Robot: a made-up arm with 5 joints.
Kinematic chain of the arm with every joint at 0, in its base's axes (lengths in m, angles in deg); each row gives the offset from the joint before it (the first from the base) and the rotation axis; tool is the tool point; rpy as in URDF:
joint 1: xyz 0 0 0.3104 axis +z
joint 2: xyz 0 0 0 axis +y
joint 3: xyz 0.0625 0 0.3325 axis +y
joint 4: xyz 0.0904 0 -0.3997 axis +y
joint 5: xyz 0.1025 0 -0.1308 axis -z
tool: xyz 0 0 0 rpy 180 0 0
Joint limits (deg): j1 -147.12..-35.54 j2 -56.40..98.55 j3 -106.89..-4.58 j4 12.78..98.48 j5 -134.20..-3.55
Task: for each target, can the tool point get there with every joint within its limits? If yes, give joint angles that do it. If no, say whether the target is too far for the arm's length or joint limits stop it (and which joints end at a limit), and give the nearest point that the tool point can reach.
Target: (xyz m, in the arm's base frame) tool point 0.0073 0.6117 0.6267
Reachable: no: joint limits stop it (at a limit: joint 2, joint 3) | nearest point 0.0025 0.2071 0.2499 | short by 0.553 m
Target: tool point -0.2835 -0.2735 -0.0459
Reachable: yes | joints -136.02 42.69 -46.78 40.84 -36.59
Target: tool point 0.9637 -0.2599 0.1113
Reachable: no: too far | nearest point 0.6715 -0.4797 0.1347 | short by 0.366 m
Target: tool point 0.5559 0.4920 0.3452
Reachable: no: joint limits stop it (at a limit: joint 2, joint 3) | nearest point 0.1826 0.1616 0.1869 | short by 0.523 m
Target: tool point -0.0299 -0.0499 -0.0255
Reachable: yes | joints -120.91 57.39 -30.08 77.43 -14.51
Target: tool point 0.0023 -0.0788 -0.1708
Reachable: yes | joints -88.36 75.60 -42.43 49.04 -49.79
